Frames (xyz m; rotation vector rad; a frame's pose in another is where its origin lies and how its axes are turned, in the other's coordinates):
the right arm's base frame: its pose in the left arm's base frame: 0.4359 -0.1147 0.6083 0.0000 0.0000 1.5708
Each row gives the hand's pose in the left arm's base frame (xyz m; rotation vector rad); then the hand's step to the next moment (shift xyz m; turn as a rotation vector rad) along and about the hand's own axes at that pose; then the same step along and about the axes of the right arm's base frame.
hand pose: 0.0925 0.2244 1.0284 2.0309 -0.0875 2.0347
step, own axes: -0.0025 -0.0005 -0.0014 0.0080 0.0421 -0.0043
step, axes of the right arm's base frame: 0.0004 0.0013 -0.0026 -0.0384 0.0137 0.0139
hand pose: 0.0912 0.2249 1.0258 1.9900 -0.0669 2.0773
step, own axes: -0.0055 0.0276 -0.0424 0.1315 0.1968 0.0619
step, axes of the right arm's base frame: -0.0184 0.0473 -0.0039 -0.1824 -0.0137 0.1625
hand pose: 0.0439 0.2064 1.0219 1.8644 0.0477 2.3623
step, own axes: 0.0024 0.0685 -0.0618 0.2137 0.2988 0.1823
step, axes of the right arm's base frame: -0.0641 0.0662 -0.0050 -0.2802 -0.1033 0.2811
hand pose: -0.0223 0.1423 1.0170 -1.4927 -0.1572 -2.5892
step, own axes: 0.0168 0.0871 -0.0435 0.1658 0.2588 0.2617
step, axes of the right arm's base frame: -0.0941 0.0296 -0.0058 -0.2241 -0.1873 0.2786
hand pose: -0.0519 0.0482 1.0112 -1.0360 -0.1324 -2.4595
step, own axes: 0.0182 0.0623 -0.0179 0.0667 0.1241 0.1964
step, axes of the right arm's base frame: -0.0669 -0.0055 -0.0056 -0.0840 -0.1439 0.1751
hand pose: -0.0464 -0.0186 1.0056 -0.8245 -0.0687 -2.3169
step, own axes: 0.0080 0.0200 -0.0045 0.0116 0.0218 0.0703
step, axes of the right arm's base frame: -0.0213 -0.0051 -0.0023 -0.0055 -0.0448 0.0593
